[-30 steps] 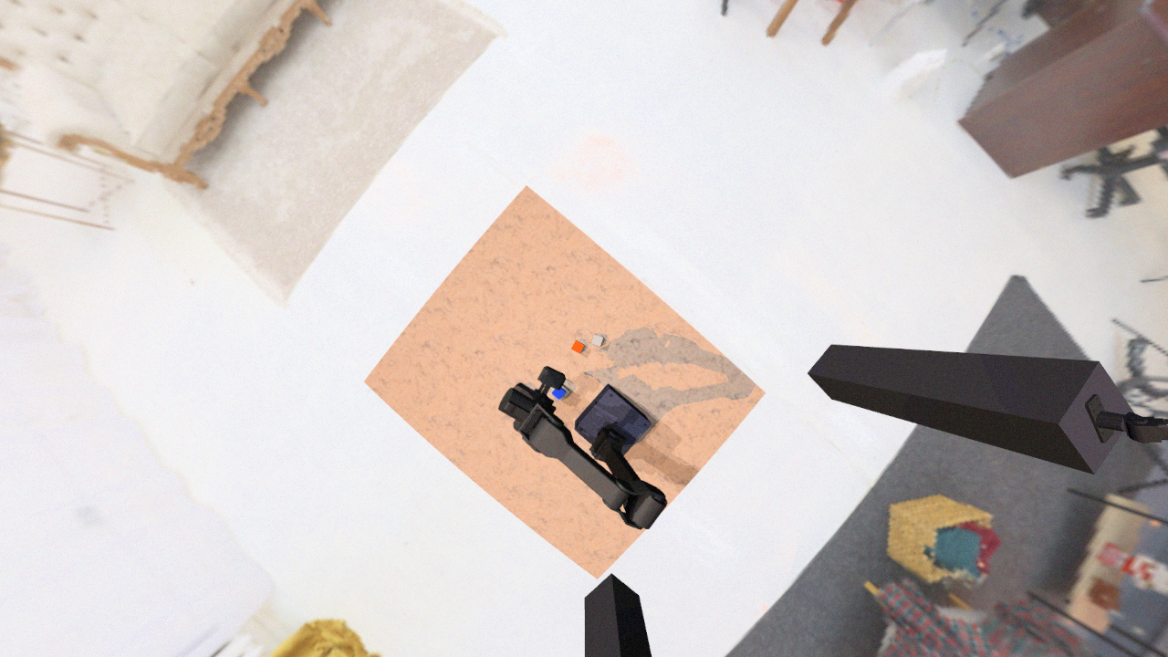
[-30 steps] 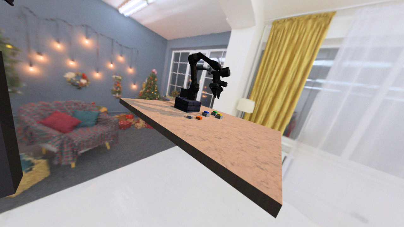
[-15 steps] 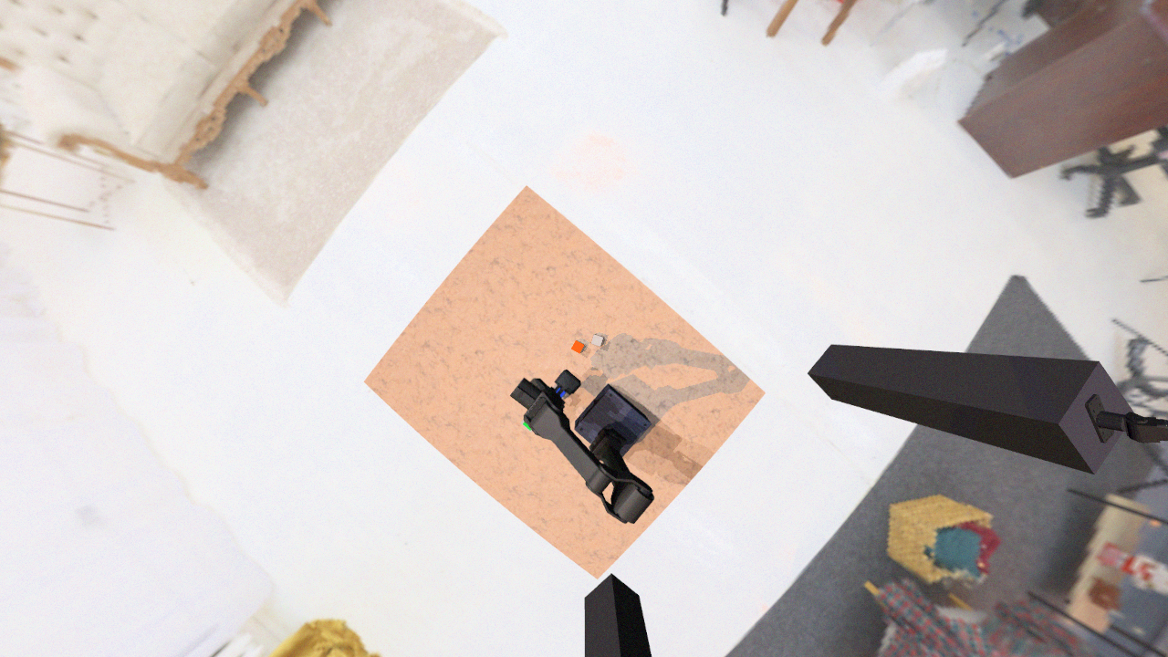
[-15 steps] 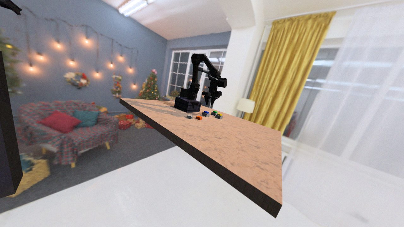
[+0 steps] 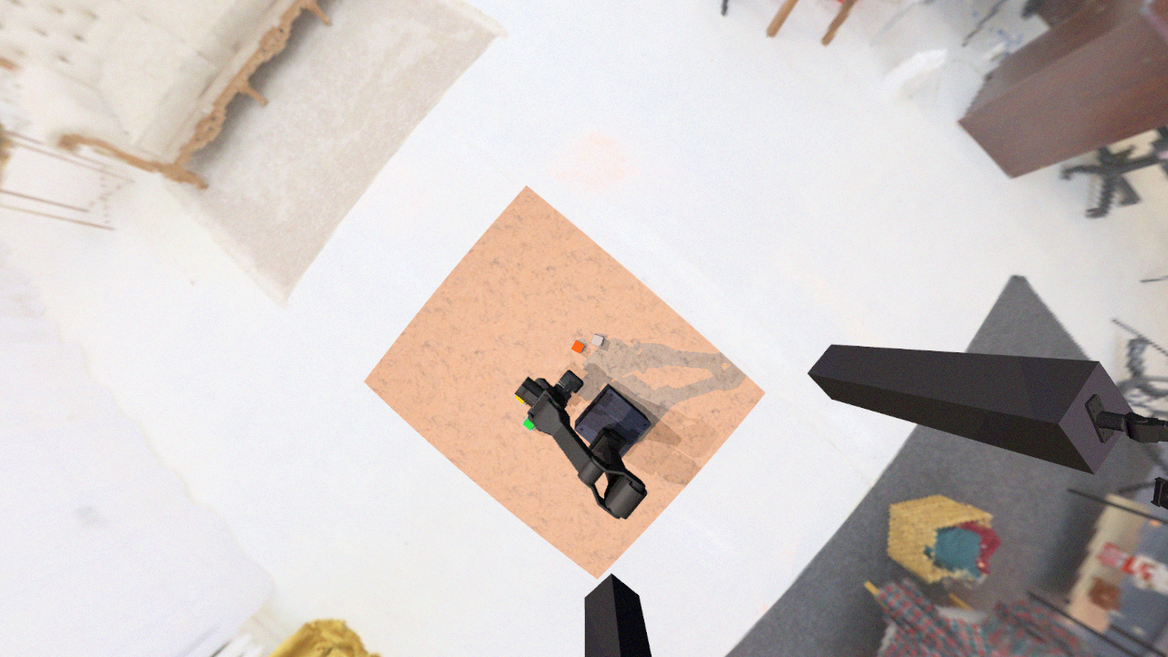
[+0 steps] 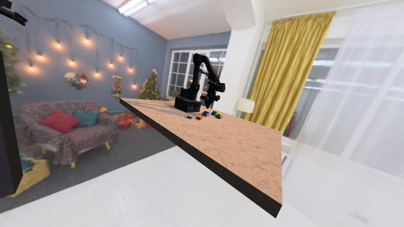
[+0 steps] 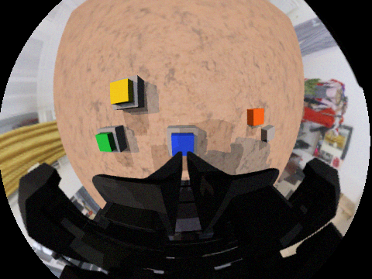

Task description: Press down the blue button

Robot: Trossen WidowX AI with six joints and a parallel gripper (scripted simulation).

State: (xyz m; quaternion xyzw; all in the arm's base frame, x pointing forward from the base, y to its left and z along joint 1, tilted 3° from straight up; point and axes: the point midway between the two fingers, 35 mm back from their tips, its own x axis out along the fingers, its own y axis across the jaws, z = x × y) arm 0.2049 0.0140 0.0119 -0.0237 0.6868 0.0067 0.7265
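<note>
Right now my gripper tip is 3 cm above the blue button. Also, from my gripper tip: green button 14 cm to the left, 3 cm below; then yellow button 9 cm to the left, 8 cm ahead, 3 cm below; then orange block 15 cm to the right, 6 cm below, 6 cm ahead.
</note>
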